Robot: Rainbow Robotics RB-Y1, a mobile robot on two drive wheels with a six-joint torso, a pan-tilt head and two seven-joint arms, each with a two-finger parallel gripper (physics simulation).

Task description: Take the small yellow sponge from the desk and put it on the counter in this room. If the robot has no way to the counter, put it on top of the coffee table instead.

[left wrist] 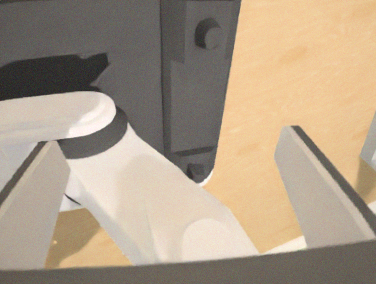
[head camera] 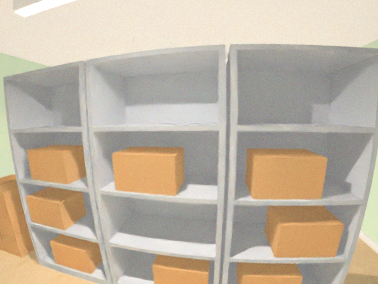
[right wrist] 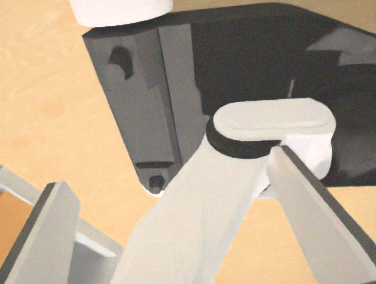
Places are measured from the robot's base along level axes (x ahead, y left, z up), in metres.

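Where they show: left gripper, fingertip midpoint: [left wrist: 171,148]; right gripper, fingertip midpoint: [right wrist: 173,175].
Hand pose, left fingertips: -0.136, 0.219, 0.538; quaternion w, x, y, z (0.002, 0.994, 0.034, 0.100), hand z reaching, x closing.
After its pixels a point has its place, as x, y, z.
The small yellow sponge, the desk, the counter and the coffee table do not show in these views. My left gripper [left wrist: 171,148] {-0.136, 0.219, 0.538} is open, its two grey fingers wide apart with no object between them; my own base and white body parts show behind them, over the wooden floor. My right gripper [right wrist: 173,175] {-0.146, -0.237, 0.538} is open as well, its fingers wide apart and empty, with my base and white body parts behind them.
Three grey shelf units [head camera: 223,165] {0.780, 0.320, 1.214} stand side by side across the head camera view. Orange boxes [head camera: 149,170] {0.642, 0.768, 1.158} [head camera: 286,173] {0.928, -0.036, 1.163} [head camera: 56,163] {0.368, 1.538, 1.162} stand on several of their shelves. An orange-brown piece of furniture [head camera: 14,215] {0.118, 2.349, 0.518} stands at the far left. Green wall shows at both sides.
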